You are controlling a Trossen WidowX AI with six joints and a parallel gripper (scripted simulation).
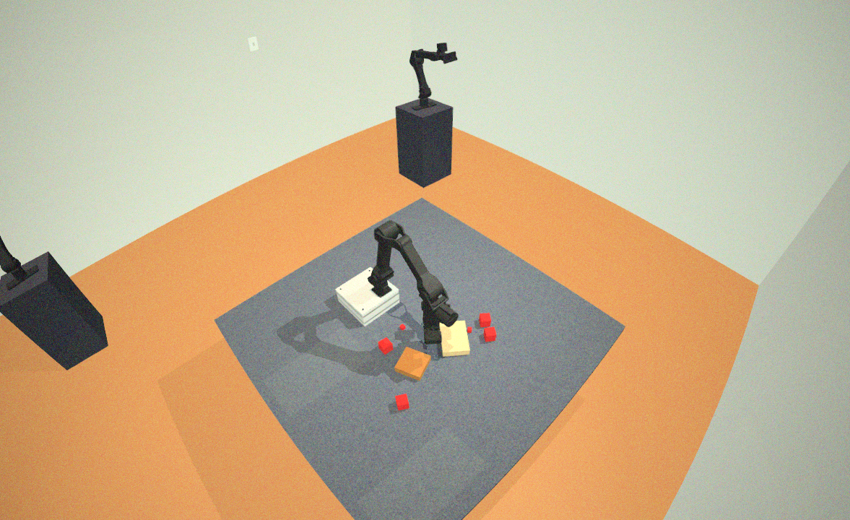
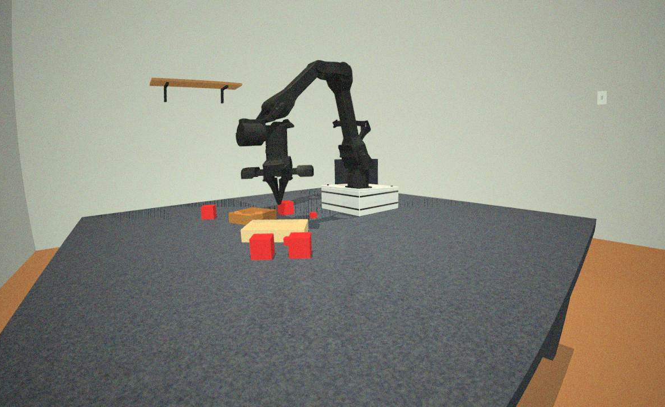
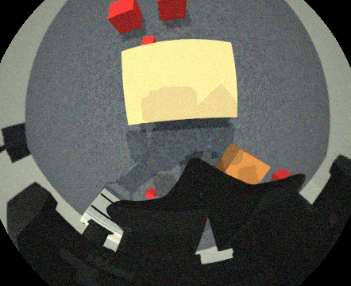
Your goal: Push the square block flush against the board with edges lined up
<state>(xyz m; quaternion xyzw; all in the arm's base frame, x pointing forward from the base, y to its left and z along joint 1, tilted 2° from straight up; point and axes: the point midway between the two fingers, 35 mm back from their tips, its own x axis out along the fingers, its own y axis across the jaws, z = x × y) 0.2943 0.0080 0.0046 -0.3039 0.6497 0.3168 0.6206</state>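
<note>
Right now my gripper tip is 80 mm to the right of the cream board, 50 mm short of it and 50 mm above it. Also, from my gripper tip: square block: 120 mm to the right, 50 mm below, 30 mm ahead.
</note>
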